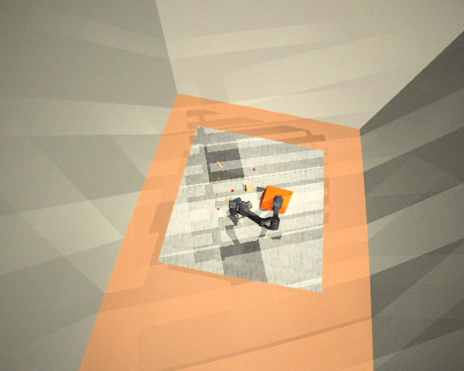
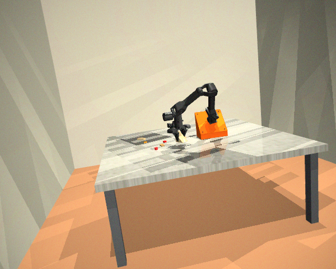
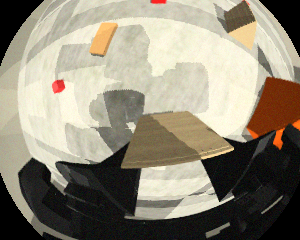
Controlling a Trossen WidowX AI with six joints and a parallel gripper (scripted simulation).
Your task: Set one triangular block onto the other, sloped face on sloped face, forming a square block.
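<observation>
The tan triangular block is 10 mm above my gripper tip. The rest, counted from my gripper tip: yellow piece (210 mm ahead, 280 mm to the right, 30 mm below); flat tan piece (220 mm ahead, 420 mm to the right, 30 mm below).
</observation>
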